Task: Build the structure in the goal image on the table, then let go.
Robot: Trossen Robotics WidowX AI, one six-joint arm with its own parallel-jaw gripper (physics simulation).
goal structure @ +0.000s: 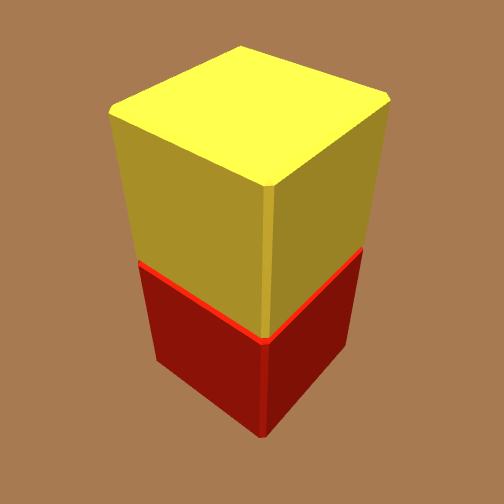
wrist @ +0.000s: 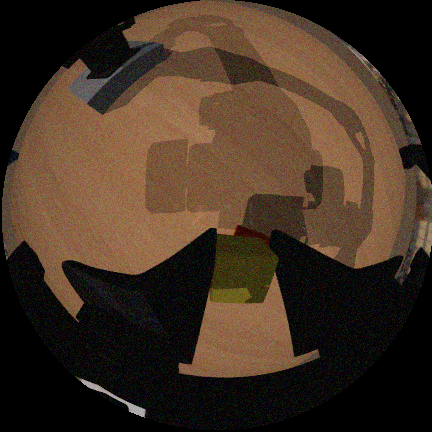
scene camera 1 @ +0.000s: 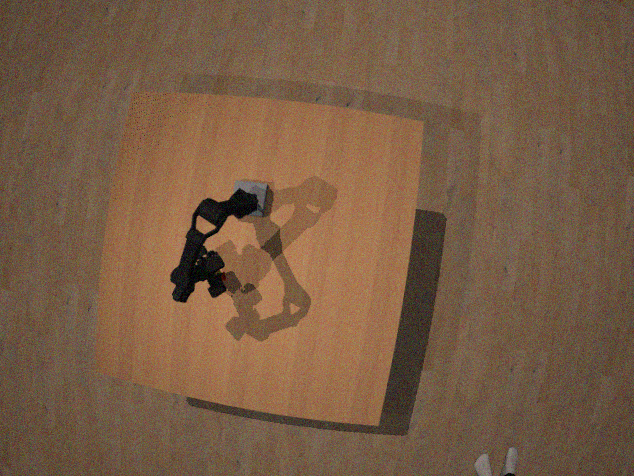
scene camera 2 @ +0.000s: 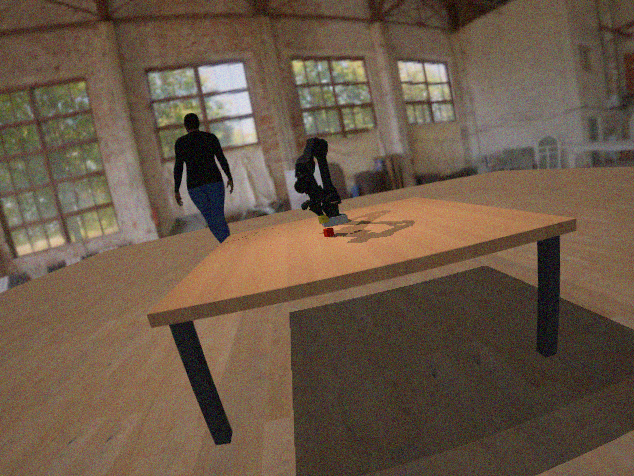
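Where they show: gripper, fingertip midpoint: (wrist: 243, 235) (scene camera 1: 219, 269) (scene camera 2: 327, 218); arm's base, link origin: (wrist: 111, 62) (scene camera 1: 248, 202) (scene camera 2: 334, 215).
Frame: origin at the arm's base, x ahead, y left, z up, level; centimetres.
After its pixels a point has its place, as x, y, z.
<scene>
A yellow block (scene camera 2: 323, 219) @(27.3, -14.3, 3.2) (wrist: 244, 265) @(24.8, -12.7, 4.8) is between the fingers of my gripper (scene camera 1: 216, 275) @(24.7, -11.7, 2.8) (scene camera 2: 324, 215) @(24.7, -11.7, 2.8) (wrist: 243, 235) @(24.7, -11.7, 2.8), which is shut on it. The block is held above the table, with a gap between it and the red block in scene camera 2. The red block (scene camera 1: 223, 276) @(27.6, -11.6, -1.5) (scene camera 2: 328, 232) @(29.7, -13.9, -2.3) (wrist: 250, 232) @(26.9, -11.8, -1.9) stands on the table (scene camera 1: 327, 348) @(58.6, 27.2, -4.3) (scene camera 2: 286, 261) @(52.3, -37.3, -4.3) (wrist: 100, 190) @(9.8, -16.1, -4.3), below the yellow one. In the wrist view a sliver of red shows past the yellow block's far edge; the rest is hidden. In scene camera 1 the gripper covers the yellow block and most of the red one.
The arm's grey base (scene camera 1: 261, 189) @(-4.8, 5.3, 0.0) (scene camera 2: 336, 220) @(4.5, -0.8, -2.0) (wrist: 132, 77) @(4.4, -0.9, -3.2) sits on the table, at the upper left in the wrist view. Shadows of the arm lie across the table. A person (scene camera 2: 201, 158) in a black top is beyond the table.
</scene>
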